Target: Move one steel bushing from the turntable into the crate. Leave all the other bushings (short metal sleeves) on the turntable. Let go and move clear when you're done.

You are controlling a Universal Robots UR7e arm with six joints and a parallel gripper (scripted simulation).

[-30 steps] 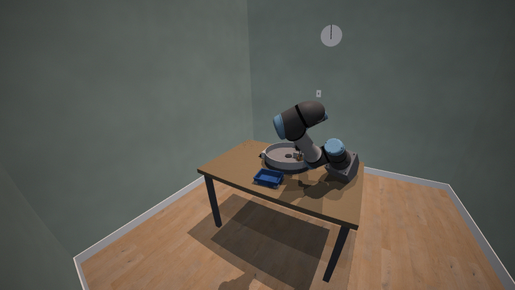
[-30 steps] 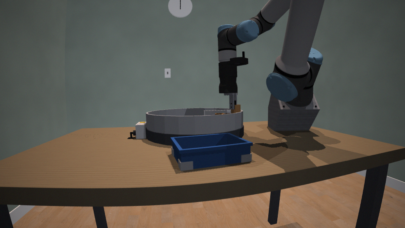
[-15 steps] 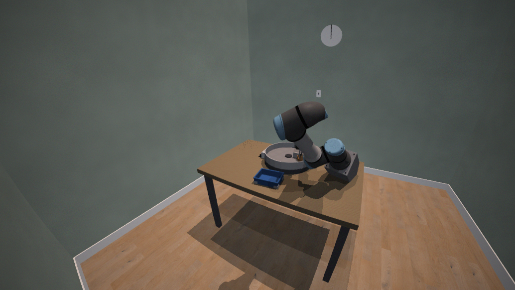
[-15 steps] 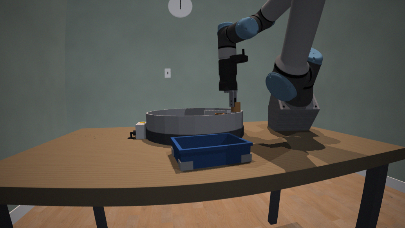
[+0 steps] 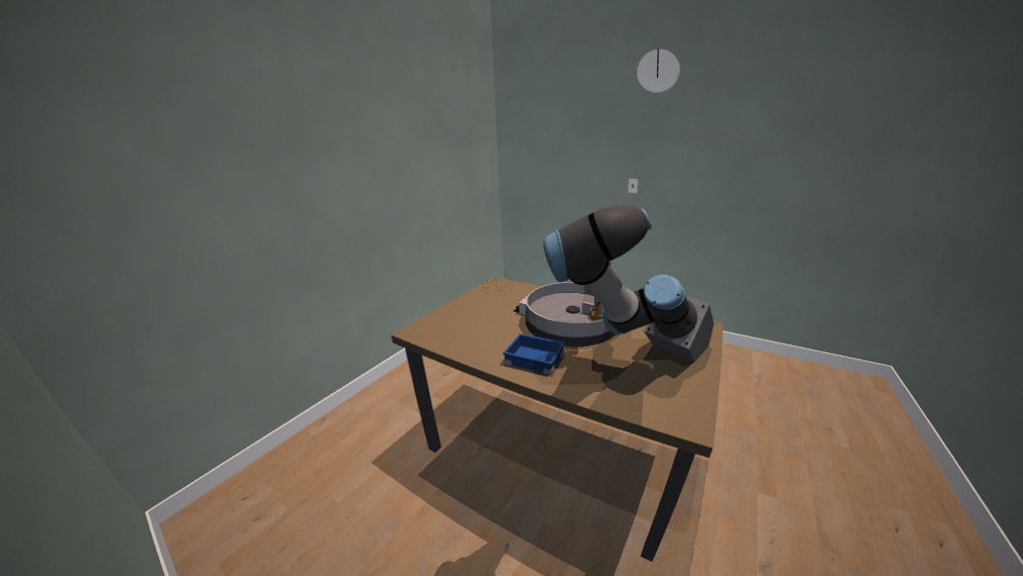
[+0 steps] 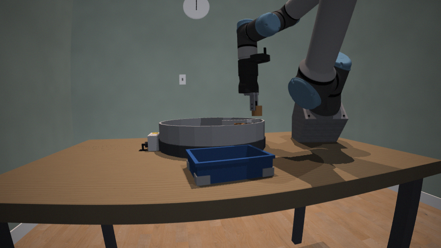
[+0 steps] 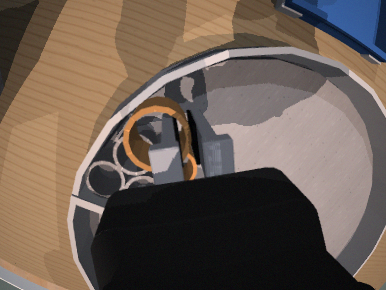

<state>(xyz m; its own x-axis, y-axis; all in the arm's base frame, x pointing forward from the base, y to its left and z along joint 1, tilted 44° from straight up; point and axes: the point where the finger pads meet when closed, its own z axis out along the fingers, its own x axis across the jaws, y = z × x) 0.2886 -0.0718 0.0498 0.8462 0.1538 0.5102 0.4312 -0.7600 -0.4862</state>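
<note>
Right now my hand is 140 mm short of the grey round turntable, 110 mm to the left of it and 110 mm above it. Round my hand: blue crate 170 mm ahead, 230 mm to the left, 140 mm below.
</note>
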